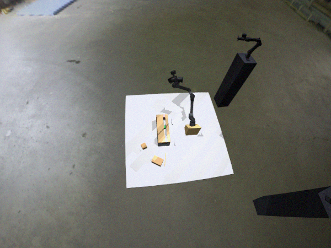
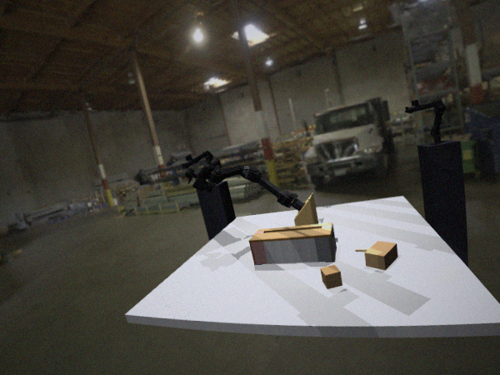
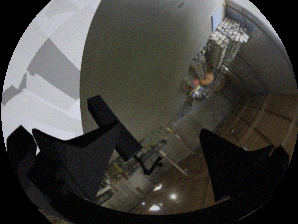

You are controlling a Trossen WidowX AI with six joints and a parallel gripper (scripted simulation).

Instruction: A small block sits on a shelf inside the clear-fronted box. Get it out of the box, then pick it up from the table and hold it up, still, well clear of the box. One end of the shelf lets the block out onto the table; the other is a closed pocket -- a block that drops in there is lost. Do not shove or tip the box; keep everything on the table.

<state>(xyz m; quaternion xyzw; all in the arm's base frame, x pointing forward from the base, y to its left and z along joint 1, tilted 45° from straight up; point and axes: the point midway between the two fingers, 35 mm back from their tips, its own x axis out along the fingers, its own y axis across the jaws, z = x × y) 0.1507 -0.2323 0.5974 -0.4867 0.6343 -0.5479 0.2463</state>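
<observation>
My gripper tip is now 560 mm to the right of the green block, 310 mm above it and 230 mm short of it. From my gripper tip the other things lie so: tan box: 580 mm to the left, 330 mm below, 220 mm ahead; tan cube: 750 mm to the left, 520 mm ahead, 360 mm below; thin stick: 940 mm to the left, 390 mm below, 290 mm ahead.
</observation>
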